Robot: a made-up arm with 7 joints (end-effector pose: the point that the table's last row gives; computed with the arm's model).
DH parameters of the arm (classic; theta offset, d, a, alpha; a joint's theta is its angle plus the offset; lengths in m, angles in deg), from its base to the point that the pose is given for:
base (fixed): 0 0.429 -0.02 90
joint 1: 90 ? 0.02 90
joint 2: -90 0.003 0.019 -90
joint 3: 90 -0.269 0.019 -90
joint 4: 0 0.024 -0.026 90
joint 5: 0 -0.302 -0.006 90
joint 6: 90 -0.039 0.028 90
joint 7: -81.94 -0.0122 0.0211 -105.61
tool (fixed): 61.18 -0.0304 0 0
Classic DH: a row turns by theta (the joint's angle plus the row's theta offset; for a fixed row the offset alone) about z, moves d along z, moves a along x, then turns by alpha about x.
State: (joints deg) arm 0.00 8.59 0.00 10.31 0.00 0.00 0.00
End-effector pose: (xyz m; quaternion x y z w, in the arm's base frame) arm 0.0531 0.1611 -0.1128 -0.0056 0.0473 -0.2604 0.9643
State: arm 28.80 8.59 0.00 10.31 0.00 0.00 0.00
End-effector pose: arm 0.3051 0.1611 -0.0105 0.0593 -0.1940 -0.2536 0.9458
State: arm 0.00 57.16 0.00 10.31 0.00 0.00 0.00
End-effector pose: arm 0.0531 0.5772 0.0886 0.3915 0.1502 -0.2180 0.8813
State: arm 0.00 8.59 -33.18 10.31 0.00 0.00 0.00
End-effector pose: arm -0.0065 0.1373 -0.1164 -0.0031 0.0880 -0.5216 0.8486
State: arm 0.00 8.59 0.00 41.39 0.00 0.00 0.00
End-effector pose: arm 0.1894 0.1480 -0.0263 0.0655 -0.2097 -0.2910 0.9312
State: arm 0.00 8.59 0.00 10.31 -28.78 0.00 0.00
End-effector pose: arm 0.0216 0.1650 -0.1180 0.0394 0.0939 -0.4831 0.8696
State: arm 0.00 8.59 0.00 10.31 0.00 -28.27 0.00
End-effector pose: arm 0.0514 0.1609 -0.1114 0.0592 -0.1868 -0.2891 0.9370
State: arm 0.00 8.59 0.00 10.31 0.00 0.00 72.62
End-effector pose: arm 0.0456 0.1477 -0.0729 -0.5655 -0.0978 -0.3384 0.7458
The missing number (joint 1, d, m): -0.146
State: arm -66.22 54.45 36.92 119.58 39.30 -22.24 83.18
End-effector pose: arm 0.0691 0.2517 0.2610 -0.2839 -0.3640 -0.8157 0.3485
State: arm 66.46 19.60 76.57 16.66 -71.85 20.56 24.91
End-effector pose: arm 0.4607 0.3625 0.2944 0.0194 -0.3448 -0.1356 0.9286
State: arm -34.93 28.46 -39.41 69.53 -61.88 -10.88 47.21
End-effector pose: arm -0.1458 0.1856 0.0122 -0.2441 0.1211 -0.9407 0.2019
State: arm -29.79 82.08 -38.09 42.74 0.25 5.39 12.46
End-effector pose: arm -0.0364 0.5766 0.1801 0.2119 0.4310 -0.6397 0.6001
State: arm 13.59 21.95 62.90 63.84 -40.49 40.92 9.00
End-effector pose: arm 0.2316 0.4845 0.1977 0.3030 -0.0250 0.1303 0.9437
